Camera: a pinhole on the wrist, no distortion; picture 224 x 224 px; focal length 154.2 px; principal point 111.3 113.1 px. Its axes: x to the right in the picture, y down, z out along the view. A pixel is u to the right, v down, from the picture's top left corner.
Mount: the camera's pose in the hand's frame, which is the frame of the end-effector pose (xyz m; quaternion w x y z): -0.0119 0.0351 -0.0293 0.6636 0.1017 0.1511 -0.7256
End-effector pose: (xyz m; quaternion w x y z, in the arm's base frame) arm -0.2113 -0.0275 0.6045 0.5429 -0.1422 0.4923 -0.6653
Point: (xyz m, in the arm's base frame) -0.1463 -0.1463 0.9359
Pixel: 176.4 101.2
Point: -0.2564 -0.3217 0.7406
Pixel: outside the picture
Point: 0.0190 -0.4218 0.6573
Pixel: 34.9 195.1
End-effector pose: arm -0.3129 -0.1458 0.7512 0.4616 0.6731 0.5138 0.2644
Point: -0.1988 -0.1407 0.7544
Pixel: 19.8 172.9
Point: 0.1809 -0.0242 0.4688
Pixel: 68.7 195.7
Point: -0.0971 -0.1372 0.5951
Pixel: 93.7 162.3
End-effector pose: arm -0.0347 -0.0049 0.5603 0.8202 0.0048 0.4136 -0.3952
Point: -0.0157 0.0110 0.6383
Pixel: 124.5 31.0
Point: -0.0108 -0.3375 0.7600
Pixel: 183.8 151.7
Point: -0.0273 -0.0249 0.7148
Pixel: 154.2 34.4
